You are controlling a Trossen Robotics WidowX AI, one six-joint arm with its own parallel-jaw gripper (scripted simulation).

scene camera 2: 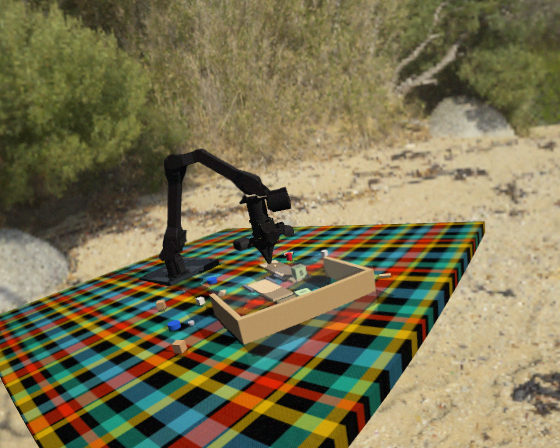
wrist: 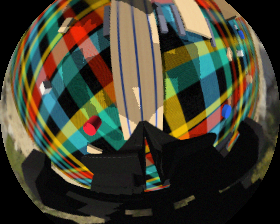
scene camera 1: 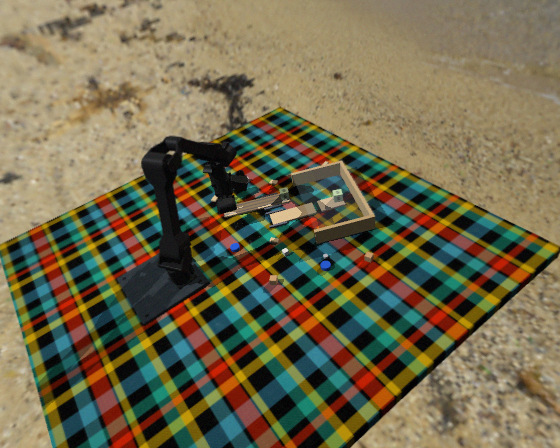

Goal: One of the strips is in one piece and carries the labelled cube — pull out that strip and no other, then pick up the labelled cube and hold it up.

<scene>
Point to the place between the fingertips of my gripper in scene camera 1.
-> At 230, 210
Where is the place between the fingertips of my gripper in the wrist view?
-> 142, 124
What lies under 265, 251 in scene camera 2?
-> My gripper.
</scene>
